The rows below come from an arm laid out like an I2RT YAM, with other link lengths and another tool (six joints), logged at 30 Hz.
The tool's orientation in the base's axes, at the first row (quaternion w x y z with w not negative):
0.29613 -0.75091 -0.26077 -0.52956
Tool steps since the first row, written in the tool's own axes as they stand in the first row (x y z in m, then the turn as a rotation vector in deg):
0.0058 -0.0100 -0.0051 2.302 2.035 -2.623
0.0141 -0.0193 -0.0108 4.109 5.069 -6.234
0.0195 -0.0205 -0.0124 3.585 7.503 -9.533
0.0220 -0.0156 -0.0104 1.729 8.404 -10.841
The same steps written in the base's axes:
-0.0086 0.0037 0.0085 0.452 -3.113 2.535
-0.0163 0.0066 0.0195 0.825 -7.664 4.692
-0.0165 0.0067 0.0252 0.269 -11.760 4.654
-0.0110 0.0050 0.0263 -0.496 -13.468 3.085

